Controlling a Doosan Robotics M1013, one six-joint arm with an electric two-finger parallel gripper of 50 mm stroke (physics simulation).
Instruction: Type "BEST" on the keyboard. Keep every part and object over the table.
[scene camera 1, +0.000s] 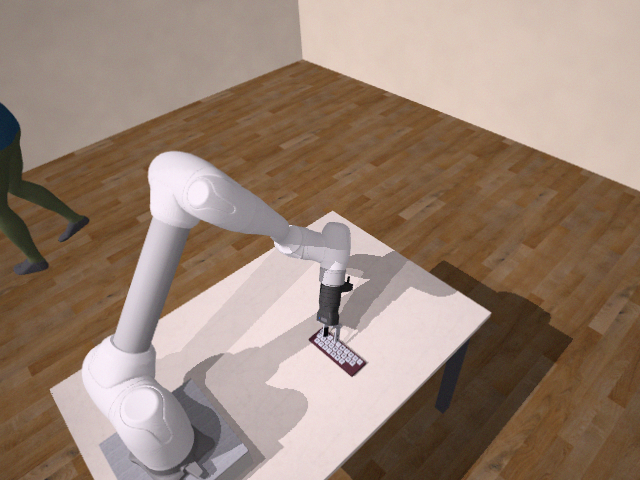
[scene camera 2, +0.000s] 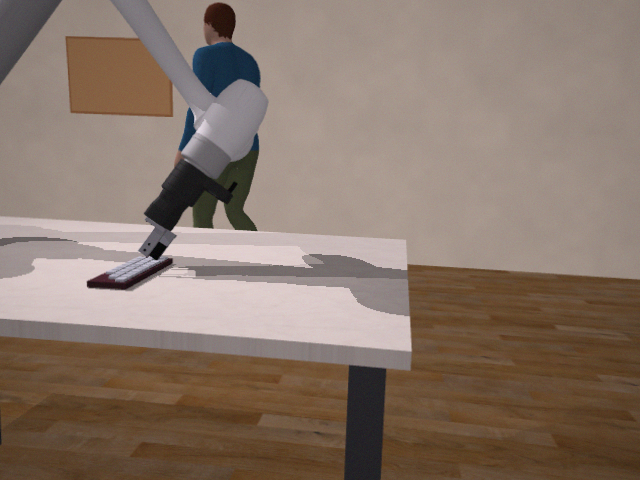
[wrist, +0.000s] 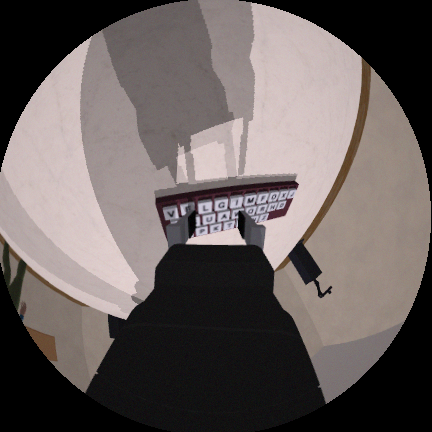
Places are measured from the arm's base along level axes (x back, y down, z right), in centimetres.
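Where they show: gripper, fingertip midpoint: (scene camera 1: 330, 338) (scene camera 2: 147, 256) (wrist: 216, 218); arm's base at its link origin: (scene camera 1: 172, 450).
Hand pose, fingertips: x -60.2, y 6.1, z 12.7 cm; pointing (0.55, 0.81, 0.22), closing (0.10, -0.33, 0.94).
Things, the pixels of their centre, and the offset from my fingertips. "spot": a spot on its surface instead. Level surfaces: height alone.
- dark red keyboard at a spot on its surface: (wrist: 290, 200) (scene camera 2: 105, 283) (scene camera 1: 358, 369) spot: dx +3.8, dy +2.0, dz +14.2 cm
- L key at the middle of its body: (wrist: 204, 206) dx -1.1, dy +1.5, dz -0.9 cm
- G key at the middle of its body: (wrist: 220, 203) dx -0.8, dy +1.5, dz +1.1 cm
- white table at its surface level: dy +3.0 cm
A dark red keyboard (scene camera 1: 351, 370) (scene camera 2: 105, 283) (wrist: 287, 212) with white lettered keys lies flat on the table. In the wrist view its back row starts with the V key (wrist: 171, 213) and runs on through the L key (wrist: 204, 206) and the G key (wrist: 221, 204). My gripper (scene camera 1: 331, 335) (scene camera 2: 151, 254) (wrist: 216, 218) is open and empty, tilted, with its fingertips close over the keyboard's keys. In the wrist view the left finger partly covers the second key of the back row and hides keys below it. Whether a fingertip touches a key I cannot tell.
The white table (scene camera 1: 413, 330) (scene camera 2: 268, 315) bears the arm's grey base plate (scene camera 1: 227, 439) at one end. A person in a blue top (scene camera 2: 227, 67) is beyond the table; the legs (scene camera 1: 15, 217) show at the left in scene camera 1. A brown board (scene camera 2: 118, 77) hangs on the wall.
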